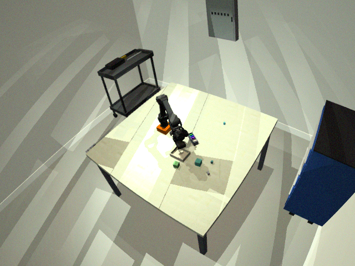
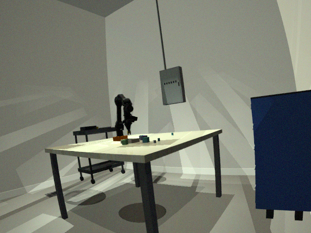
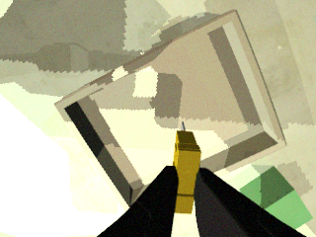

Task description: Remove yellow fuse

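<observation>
Now: gripper tip 10 mm above the yellow fuse. From my gripper tip the other things lie so: green cube (110 mm to the right, 80 mm below, 40 mm ahead); shallow grey tray (90 mm below); white fuse (160 mm to the left, 70 mm below, 40 mm ahead).
</observation>
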